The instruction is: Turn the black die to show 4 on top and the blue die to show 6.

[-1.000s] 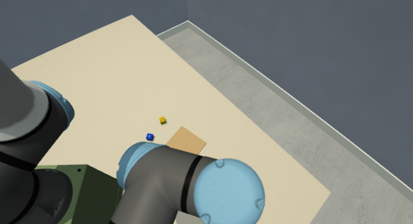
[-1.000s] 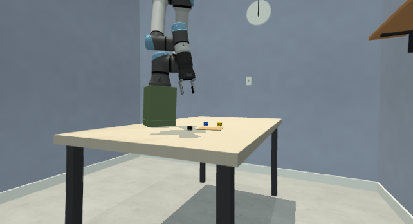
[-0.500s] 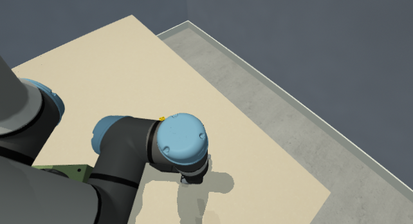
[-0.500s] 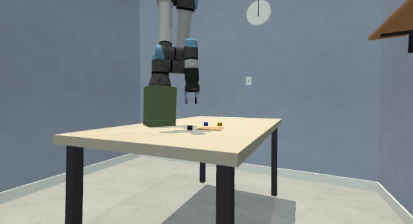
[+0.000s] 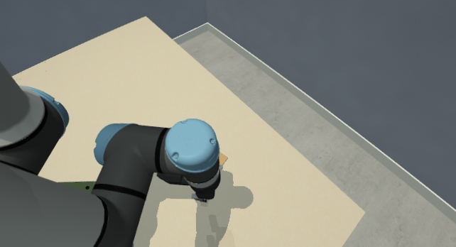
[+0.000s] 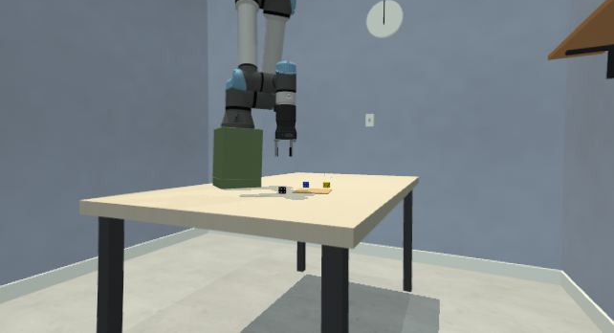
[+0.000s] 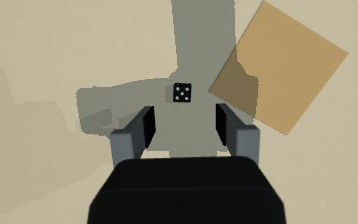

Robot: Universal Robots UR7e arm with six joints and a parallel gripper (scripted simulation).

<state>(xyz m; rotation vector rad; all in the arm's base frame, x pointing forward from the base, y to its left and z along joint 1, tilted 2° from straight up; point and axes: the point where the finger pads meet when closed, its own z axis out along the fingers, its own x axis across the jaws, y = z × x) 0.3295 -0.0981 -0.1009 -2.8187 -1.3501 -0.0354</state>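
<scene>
Right now my hand is 15 cm above the black die. Also, from my hand: tan mat (16 cm below, 12 cm to the left, 6 cm ahead); then blue die (23 cm to the left, 15 cm below, 4 cm behind); then yellow die (27 cm to the left, 15 cm below, 5 cm ahead).
</scene>
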